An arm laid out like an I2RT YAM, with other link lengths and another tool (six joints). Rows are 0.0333 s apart.
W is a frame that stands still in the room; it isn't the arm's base.
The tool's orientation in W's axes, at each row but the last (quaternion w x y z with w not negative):
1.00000, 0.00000, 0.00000, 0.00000
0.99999, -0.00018, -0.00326, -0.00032
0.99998, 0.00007, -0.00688, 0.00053
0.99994, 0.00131, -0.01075, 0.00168
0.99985, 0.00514, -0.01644, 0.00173
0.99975, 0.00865, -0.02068, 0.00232
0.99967, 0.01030, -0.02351, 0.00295
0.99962, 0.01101, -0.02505, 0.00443
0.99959, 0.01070, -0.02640, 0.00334
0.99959, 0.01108, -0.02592, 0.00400
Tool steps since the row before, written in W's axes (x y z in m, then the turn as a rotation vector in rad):
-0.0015, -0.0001, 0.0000, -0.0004, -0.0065, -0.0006
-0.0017, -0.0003, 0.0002, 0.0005, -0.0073, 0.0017
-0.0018, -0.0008, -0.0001, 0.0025, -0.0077, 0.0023
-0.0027, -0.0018, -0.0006, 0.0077, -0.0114, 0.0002
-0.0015, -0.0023, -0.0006, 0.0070, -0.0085, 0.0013
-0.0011, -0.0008, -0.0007, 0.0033, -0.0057, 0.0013
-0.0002, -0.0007, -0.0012, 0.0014, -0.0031, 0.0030
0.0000, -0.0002, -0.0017, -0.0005, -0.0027, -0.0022
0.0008, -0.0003, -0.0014, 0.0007, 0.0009, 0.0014
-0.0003, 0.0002, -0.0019, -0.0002, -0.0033, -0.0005
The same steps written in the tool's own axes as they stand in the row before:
-0.0015, -0.0001, 0.0000, -0.0004, -0.0065, -0.0006
-0.0017, -0.0003, 0.0002, 0.0005, -0.0073, 0.0017
-0.0018, -0.0008, -0.0001, 0.0025, -0.0077, 0.0023
-0.0027, -0.0018, -0.0005, 0.0077, -0.0114, 0.0001
-0.0015, -0.0023, -0.0005, 0.0070, -0.0085, 0.0012
-0.0011, -0.0008, -0.0006, 0.0033, -0.0057, 0.0013
-0.0003, -0.0007, -0.0012, 0.0015, -0.0030, 0.0030
-0.0001, -0.0002, -0.0017, -0.0006, -0.0027, -0.0021
0.0007, -0.0003, -0.0014, 0.0008, 0.0009, 0.0013
-0.0004, 0.0002, -0.0019, -0.0003, -0.0033, -0.0004

